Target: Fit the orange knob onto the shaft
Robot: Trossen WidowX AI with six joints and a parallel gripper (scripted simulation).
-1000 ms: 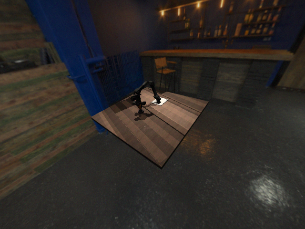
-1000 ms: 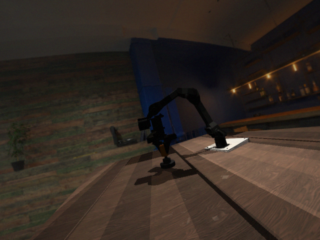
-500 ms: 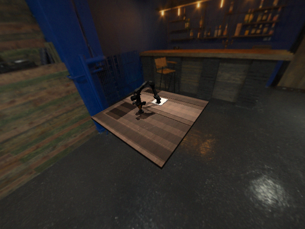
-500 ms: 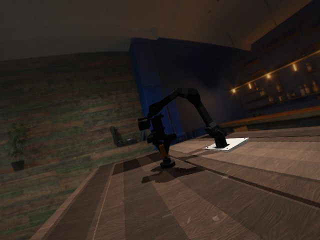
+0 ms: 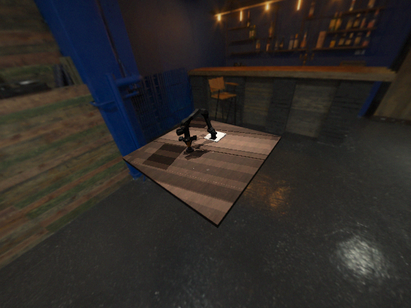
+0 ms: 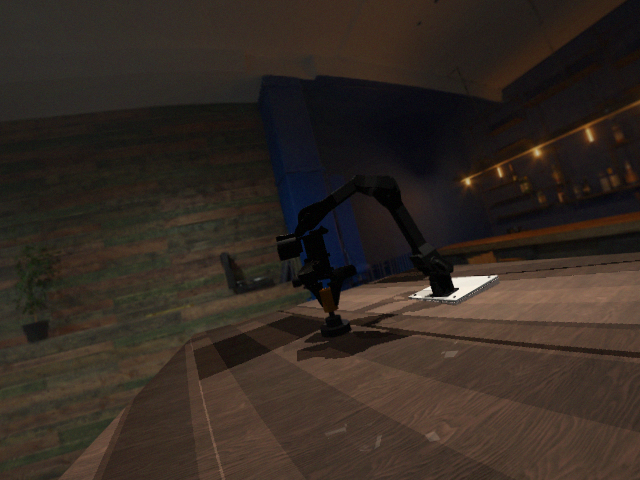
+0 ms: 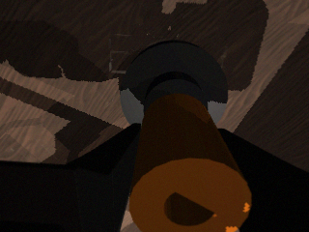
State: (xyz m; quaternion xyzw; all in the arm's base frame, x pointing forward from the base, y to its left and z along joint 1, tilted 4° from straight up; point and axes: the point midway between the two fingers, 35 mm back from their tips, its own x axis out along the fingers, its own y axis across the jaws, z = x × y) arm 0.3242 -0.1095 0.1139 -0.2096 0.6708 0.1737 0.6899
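Right now my gripper tip is 2 cm below the orange knob. Round my gripper tip: dark round pedestal (4 cm below).
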